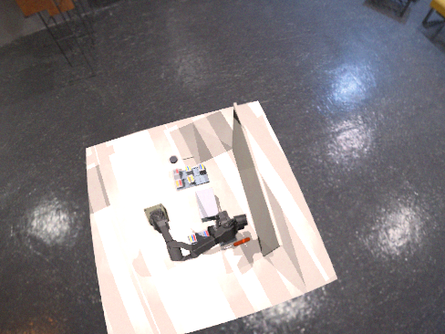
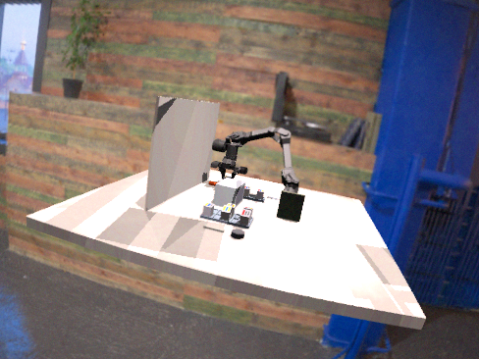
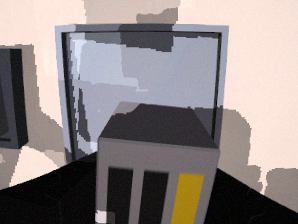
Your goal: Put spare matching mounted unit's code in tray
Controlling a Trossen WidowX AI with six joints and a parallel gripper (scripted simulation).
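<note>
Right now the pale blue-grey square tray is 40 mm below my gripper tip and 10 mm behind it. The rest, counted from my gripper tip: grey spare block: 20 mm above; tall grey upright panel: 200 mm ahead, 180 mm above, 130 mm to the left; black tape roll: 550 mm to the left, 120 mm behind, 40 mm below.
</note>
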